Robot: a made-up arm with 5 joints. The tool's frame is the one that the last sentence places.
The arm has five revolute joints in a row. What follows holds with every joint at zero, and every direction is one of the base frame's.
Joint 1 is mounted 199 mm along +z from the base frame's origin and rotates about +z.
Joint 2 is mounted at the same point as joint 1 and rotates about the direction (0, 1, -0.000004).
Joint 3 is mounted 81 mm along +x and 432 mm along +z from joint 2 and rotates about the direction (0, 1, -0.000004).
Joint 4 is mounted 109 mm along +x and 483 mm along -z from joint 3 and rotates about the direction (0, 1, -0.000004).
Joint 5 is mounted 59 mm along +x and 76 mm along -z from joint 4 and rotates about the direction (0, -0.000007, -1).
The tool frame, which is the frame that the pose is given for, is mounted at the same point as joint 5; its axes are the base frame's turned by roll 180, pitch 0 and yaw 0 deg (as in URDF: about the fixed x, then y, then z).
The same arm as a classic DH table. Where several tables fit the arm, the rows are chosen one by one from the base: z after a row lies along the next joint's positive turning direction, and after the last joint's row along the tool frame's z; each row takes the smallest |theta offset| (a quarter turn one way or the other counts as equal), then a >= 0, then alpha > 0; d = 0 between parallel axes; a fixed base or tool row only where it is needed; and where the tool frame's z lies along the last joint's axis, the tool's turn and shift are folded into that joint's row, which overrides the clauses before.
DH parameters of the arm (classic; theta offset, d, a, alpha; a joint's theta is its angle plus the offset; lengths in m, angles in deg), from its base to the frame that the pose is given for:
joint 1: 0 0.199 0 -90
joint 2: -79.38 0 0.4395 0
joint 3: -23.34 0 -0.4951 0
joint 4: -77.28 0 -0.059 90
joint 5: 180 0.076 0 0

